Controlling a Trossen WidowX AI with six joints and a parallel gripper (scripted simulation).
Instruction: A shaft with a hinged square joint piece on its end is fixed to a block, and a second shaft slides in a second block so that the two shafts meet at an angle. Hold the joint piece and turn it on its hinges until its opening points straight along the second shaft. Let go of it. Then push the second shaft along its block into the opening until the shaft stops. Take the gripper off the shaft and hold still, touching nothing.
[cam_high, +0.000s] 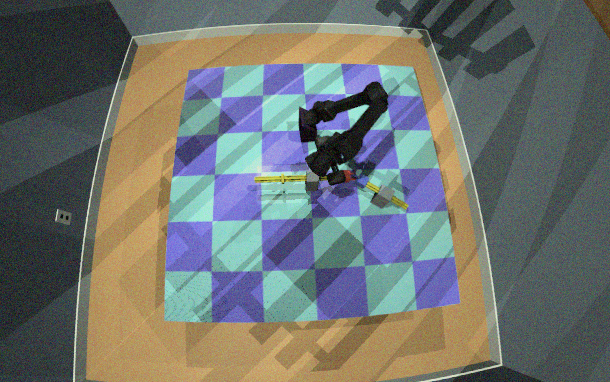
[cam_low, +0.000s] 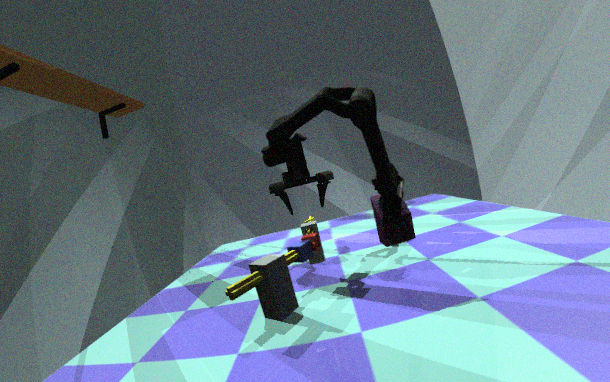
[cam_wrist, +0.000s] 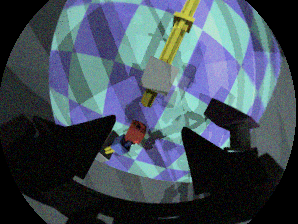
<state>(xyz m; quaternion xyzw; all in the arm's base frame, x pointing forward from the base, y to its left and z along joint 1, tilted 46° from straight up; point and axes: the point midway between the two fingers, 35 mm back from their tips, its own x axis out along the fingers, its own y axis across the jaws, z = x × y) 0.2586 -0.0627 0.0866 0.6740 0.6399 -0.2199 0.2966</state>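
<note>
The reddish joint piece lies 80 mm to the left of my gripper tip, 70 mm below it and 20 mm ahead of it.
</note>
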